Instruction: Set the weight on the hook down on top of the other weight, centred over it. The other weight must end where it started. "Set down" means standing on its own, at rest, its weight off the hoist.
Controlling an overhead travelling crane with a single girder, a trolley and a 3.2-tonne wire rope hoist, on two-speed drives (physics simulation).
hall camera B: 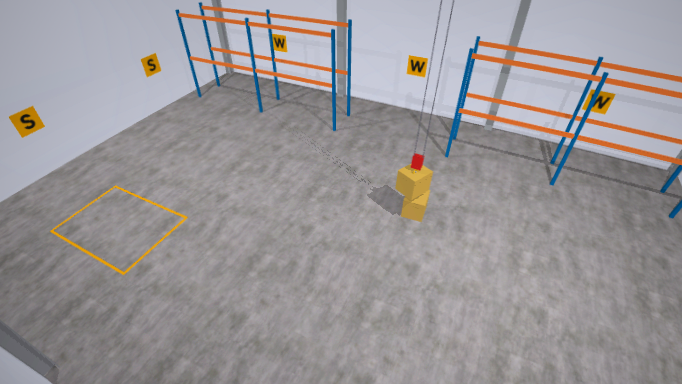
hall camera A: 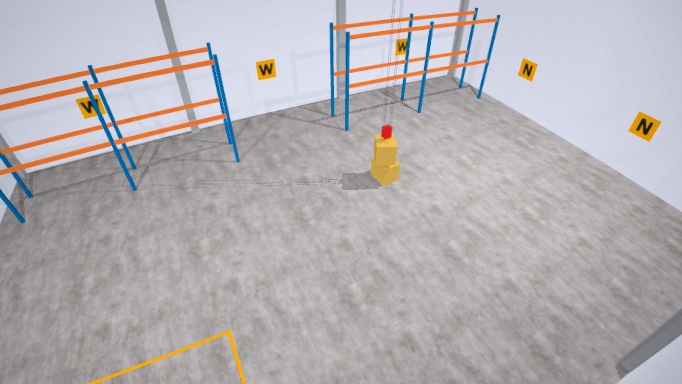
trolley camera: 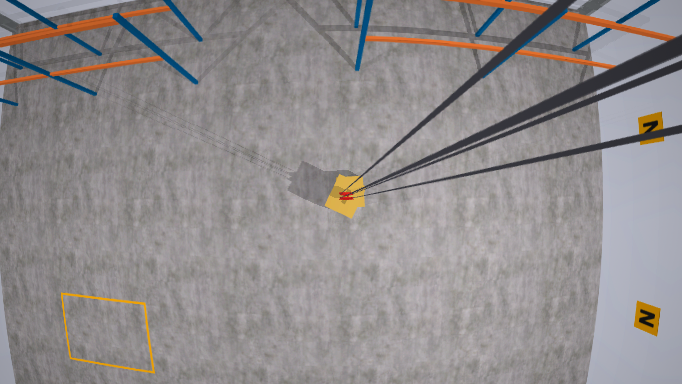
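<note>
The hook's red block (hall camera A: 386, 131) (hall camera B: 417, 161) (trolley camera: 346, 196) hangs on its ropes directly over the upper yellow weight (hall camera A: 385, 154) (hall camera B: 413, 185) (trolley camera: 344, 210), which is on the hook. The lower yellow weight (hall camera A: 386, 176) (hall camera B: 414, 211) (trolley camera: 362, 203) stands on the floor under it. The upper weight is upright and turned relative to the lower one. In both hall views their middles nearly line up. In the trolley view, parts of the lower weight show at the upper weight's right side. No gap shows between them, but contact is hard to tell. The hook itself is too small to make out.
Blue and orange racks (hall camera A: 347, 80) (hall camera B: 334, 80) stand along the west wall, with another rack (hall camera A: 110, 127) (hall camera B: 578, 130) on the same side. An orange outlined square (hall camera B: 155, 246) (trolley camera: 149, 337) is marked on the floor away from the weights.
</note>
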